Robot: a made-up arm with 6 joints.
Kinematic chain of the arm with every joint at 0, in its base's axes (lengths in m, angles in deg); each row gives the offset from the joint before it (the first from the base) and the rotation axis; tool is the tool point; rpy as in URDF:
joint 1: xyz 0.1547 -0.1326 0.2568 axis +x
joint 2: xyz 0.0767 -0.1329 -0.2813 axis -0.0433 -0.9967 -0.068
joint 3: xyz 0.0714 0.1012 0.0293 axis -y
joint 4: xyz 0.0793 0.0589 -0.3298 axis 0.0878 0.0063 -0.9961
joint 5: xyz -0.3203 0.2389 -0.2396 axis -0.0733 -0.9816 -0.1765
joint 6: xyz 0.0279 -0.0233 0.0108 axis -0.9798 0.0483 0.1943
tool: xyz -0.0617 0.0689 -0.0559 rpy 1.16 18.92 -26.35
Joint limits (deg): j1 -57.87..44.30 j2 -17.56..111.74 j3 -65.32..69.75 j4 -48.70..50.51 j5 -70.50..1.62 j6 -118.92..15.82
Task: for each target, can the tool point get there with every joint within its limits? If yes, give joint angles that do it. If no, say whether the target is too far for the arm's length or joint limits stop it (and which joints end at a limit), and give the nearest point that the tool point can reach.
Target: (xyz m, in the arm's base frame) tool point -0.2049 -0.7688 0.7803
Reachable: no: joint limits stop it (at a limit: joint 1, joint 2, joint 4, joint 5, joint 6) | nearest point -0.3564 -0.4052 0.2338 | short by 0.674 m
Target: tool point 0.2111 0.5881 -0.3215
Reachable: yes | joints 20.76 15.38 -15.72 28.88 -24.59 -18.01
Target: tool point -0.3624 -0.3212 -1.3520
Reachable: no: too far | nearest point -0.0203 -0.2409 -0.6673 | short by 0.770 m
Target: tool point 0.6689 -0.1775 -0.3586
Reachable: yes | joints -41.28 84.12 -24.20 24.00 -53.52 -80.79
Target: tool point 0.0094 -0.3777 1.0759
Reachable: no: joint limits stop it (at a limit: joint 1, joint 2, joint 3, joint 4, joint 5, joint 6) | nearest point 0.1765 -0.0817 0.8716 | short by 0.397 m
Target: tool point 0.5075 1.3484 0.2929
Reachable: no: too far | nearest point 0.4581 0.8099 0.0388 | short by 0.598 m
